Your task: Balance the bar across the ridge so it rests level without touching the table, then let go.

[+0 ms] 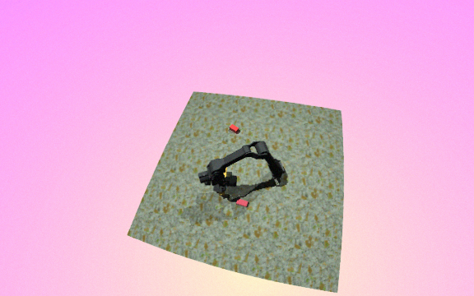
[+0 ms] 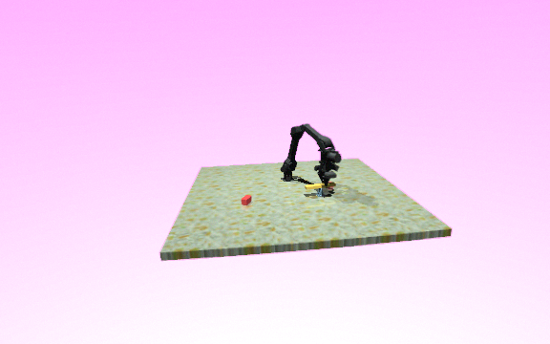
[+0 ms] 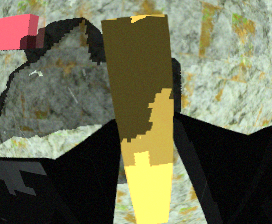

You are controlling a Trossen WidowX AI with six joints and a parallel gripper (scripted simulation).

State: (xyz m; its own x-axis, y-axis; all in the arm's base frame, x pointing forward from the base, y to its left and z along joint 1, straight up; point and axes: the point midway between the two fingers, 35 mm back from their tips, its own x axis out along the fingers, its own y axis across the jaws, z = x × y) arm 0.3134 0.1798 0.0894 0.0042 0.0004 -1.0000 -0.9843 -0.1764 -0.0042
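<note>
My gripper tip is now 3 cm to the left of the yellow bar and 1 cm short of it.
</note>
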